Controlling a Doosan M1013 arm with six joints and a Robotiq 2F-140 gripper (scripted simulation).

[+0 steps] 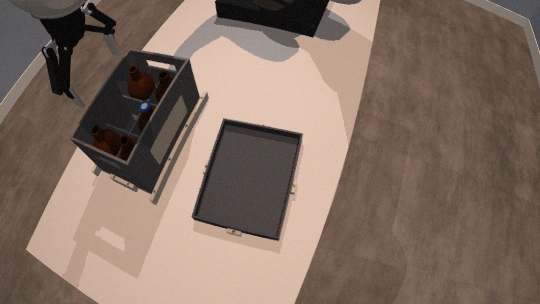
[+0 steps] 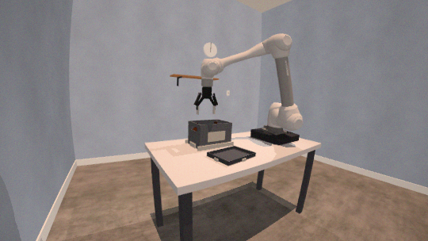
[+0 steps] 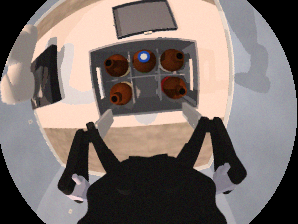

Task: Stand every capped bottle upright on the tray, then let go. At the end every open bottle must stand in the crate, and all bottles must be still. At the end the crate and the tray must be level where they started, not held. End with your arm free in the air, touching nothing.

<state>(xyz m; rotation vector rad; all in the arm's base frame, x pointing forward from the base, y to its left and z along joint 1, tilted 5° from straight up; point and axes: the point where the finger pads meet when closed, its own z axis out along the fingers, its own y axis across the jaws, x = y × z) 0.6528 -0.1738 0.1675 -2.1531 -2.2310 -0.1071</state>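
The bottle is 15 cm below my hand and 12 cm to the left of it. Also, from my hand: dark tray 35 cm to the left, 22 cm below, 1 cm ahead; dark grey crate 15 cm below, 7 cm to the left.
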